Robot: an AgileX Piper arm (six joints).
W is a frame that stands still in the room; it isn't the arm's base.
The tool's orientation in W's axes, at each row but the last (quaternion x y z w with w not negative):
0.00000, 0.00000, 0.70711, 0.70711
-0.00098, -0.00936, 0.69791, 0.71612
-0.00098, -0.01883, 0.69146, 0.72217
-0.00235, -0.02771, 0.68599, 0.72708
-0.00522, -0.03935, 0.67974, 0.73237
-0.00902, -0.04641, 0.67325, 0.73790
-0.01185, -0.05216, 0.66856, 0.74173
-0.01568, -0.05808, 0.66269, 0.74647
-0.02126, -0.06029, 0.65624, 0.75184
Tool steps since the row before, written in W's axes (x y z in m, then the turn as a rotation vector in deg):
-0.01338, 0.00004, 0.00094, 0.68, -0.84, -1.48
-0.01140, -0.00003, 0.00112, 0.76, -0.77, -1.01
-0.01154, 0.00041, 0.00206, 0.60, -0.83, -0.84
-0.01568, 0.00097, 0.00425, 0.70, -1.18, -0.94
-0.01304, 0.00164, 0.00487, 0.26, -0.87, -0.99
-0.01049, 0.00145, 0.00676, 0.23, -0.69, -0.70
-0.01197, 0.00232, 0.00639, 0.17, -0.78, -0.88
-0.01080, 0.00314, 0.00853, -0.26, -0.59, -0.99
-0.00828, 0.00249, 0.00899, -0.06, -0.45, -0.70
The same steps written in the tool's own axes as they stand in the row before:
0.00004, 0.01338, 0.00094, -0.84, -0.68, -1.48
-0.00031, 0.01138, 0.00129, -0.76, -0.76, -1.01
-0.00003, 0.01149, 0.00238, -0.82, -0.61, -0.84
0.00023, 0.01552, 0.00489, -1.17, -0.73, -0.93
0.00093, 0.01280, 0.00562, -0.90, -0.26, -0.96
0.00089, 0.01004, 0.00750, -0.71, -0.24, -0.68
0.00149, 0.01154, 0.00735, -0.81, -0.17, -0.85
0.00243, 0.01019, 0.00946, -0.68, 0.28, -0.92
0.00194, 0.00749, 0.00978, -0.50, 0.07, -0.67

